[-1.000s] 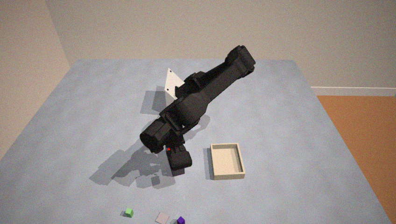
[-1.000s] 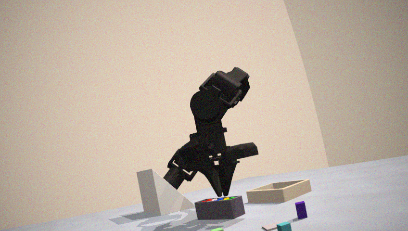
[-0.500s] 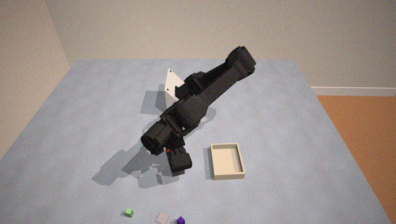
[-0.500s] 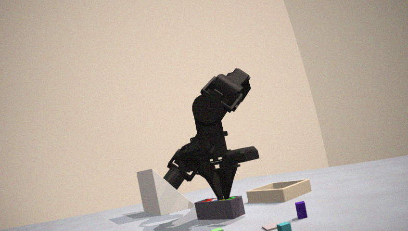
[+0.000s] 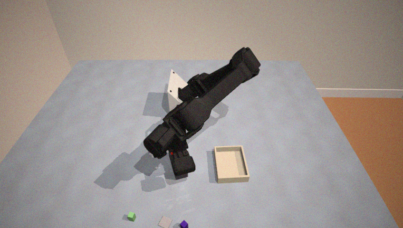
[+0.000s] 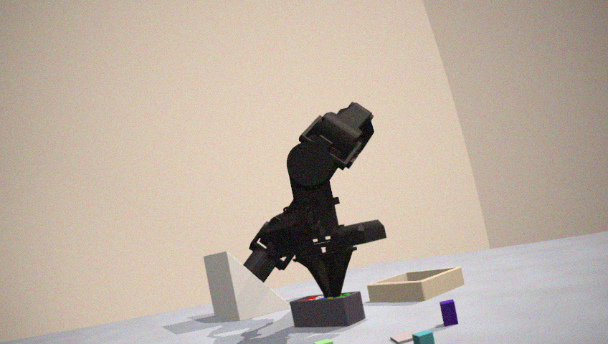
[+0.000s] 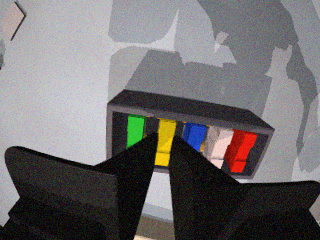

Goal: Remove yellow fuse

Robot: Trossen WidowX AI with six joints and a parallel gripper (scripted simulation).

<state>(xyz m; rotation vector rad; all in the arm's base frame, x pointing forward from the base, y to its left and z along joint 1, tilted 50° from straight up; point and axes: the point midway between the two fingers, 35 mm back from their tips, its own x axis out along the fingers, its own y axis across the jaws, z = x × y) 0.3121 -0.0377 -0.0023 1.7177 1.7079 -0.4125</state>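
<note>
My gripper tip is 10 mm above the yellow fuse. The rest, counted from my gripper tip: green fuse 20 mm ahead, 10 mm below; pale fuse 30 mm behind, 10 mm to the right, 10 mm below; blue fuse 20 mm behind, 10 mm below.
</note>
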